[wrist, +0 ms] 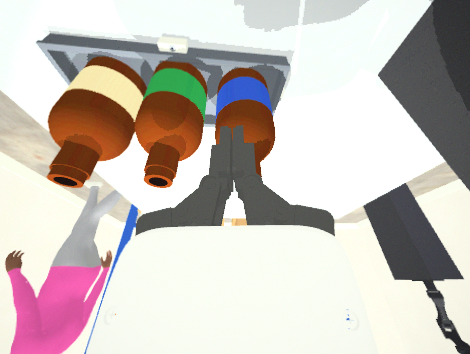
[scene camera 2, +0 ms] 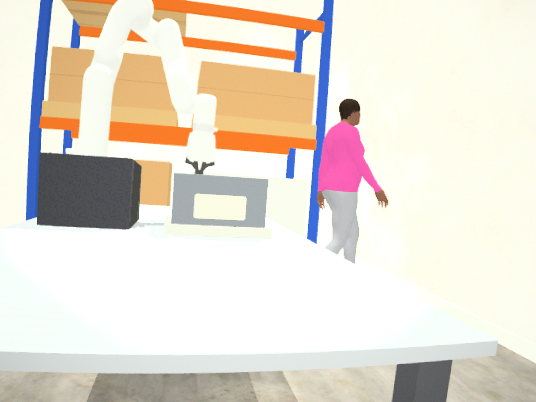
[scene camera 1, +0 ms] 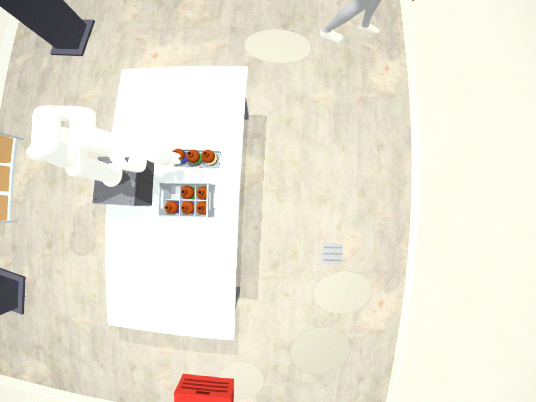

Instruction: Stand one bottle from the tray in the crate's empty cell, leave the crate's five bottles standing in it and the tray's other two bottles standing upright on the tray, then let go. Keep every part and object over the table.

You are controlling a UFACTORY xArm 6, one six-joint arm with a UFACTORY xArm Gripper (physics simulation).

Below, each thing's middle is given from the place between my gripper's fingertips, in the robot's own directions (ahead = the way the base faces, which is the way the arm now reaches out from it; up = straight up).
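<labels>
My hand: 70 mm to the right of cream-banded bottle [wrist: 93, 120], 150 mm short of it, 70 mm above it.
</labels>
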